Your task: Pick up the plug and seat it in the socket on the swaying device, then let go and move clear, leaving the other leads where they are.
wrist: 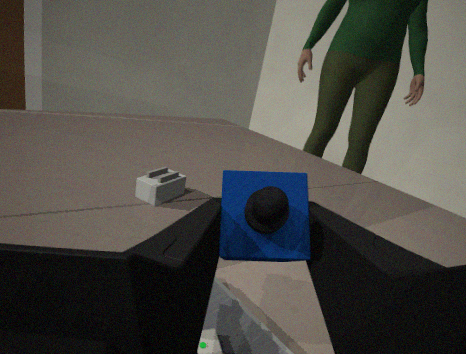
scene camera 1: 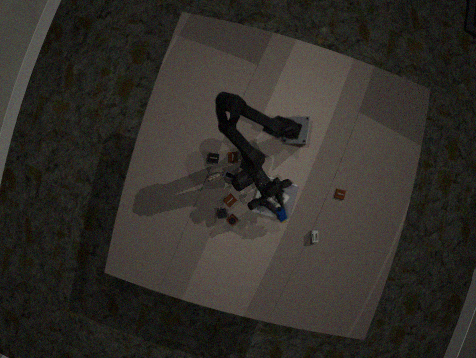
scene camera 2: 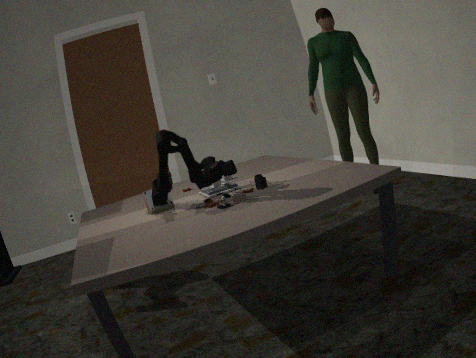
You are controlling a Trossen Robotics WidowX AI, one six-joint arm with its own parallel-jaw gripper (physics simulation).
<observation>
My gripper (scene camera 1: 280, 212) carries a blue plug (wrist: 264, 215), clear of everything else. Further things: a grey device with socket (wrist: 227, 317).
My gripper shows as well in the wrist view (wrist: 261, 210).
</observation>
